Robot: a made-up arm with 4 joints.
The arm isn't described. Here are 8 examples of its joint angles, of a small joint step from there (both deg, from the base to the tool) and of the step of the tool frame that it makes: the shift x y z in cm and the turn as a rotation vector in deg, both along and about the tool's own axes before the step.
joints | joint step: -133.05 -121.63 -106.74 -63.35 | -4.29 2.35 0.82 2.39
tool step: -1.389 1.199 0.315 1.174 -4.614 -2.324
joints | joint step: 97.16 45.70 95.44 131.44 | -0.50 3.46 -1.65 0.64
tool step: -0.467 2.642 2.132 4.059 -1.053 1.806
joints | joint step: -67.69 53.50 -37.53 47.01 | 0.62 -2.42 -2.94 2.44
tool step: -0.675 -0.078 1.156 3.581 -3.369 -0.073
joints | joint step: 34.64 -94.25 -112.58 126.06 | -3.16 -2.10 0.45 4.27
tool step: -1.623 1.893 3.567 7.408 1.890 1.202
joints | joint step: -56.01 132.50 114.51 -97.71 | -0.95 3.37 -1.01 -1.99
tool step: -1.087 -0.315 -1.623 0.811 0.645 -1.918
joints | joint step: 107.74 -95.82 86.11 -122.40 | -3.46 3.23 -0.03 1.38
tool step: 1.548 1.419 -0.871 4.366 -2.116 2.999
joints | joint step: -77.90 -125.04 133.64 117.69 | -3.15 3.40 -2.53 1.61
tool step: -0.437 2.240 3.208 5.895 -0.535 0.685
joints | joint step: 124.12 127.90 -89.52 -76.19 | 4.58 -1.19 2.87 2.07
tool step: -2.364 1.074 0.292 3.136 -1.033 -3.534
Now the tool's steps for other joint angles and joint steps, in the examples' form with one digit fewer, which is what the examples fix.
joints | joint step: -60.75 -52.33 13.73 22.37 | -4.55 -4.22 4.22 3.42
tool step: -2.35 1.33 -3.10 -1.29 -2.14 2.68
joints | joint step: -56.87 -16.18 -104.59 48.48 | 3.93 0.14 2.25 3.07
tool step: -1.87 -0.03 1.33 2.68 5.28 3.08
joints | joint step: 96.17 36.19 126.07 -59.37 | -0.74 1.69 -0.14 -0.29
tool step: -0.55 -0.53 -0.31 0.82 -0.06 -1.54
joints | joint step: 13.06 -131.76 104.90 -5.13 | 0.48 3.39 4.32 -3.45
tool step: -2.08 -2.60 0.38 -0.31 -1.81 3.82
